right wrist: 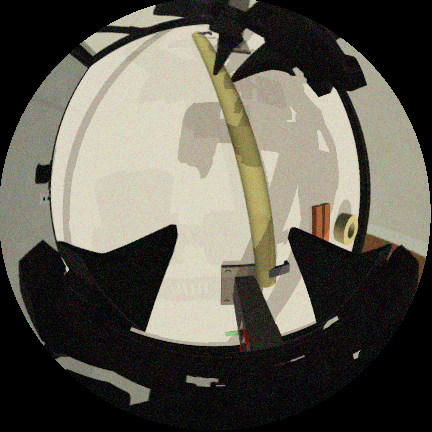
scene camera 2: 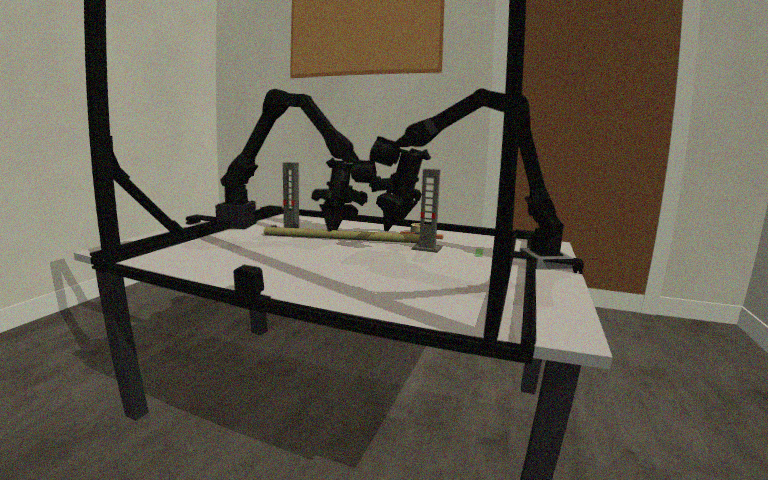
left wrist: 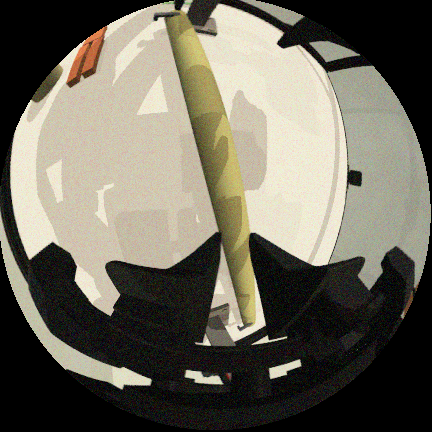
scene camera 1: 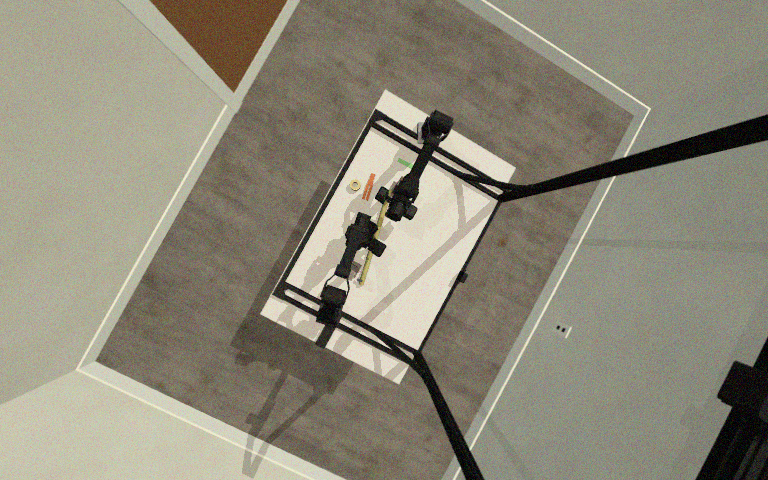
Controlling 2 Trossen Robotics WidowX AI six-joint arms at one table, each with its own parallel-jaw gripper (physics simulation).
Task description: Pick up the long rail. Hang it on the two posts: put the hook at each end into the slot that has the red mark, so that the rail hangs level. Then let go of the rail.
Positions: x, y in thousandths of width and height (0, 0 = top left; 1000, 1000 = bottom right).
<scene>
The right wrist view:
my left gripper: 517, 177
my right gripper: 545, 536
olive rail: 573, 362, gripped by my left gripper
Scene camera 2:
my left gripper: 432, 484
my right gripper: 511, 474
olive rail: 356, 480
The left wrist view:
my left gripper: 543, 550
olive rail: 483, 277
</scene>
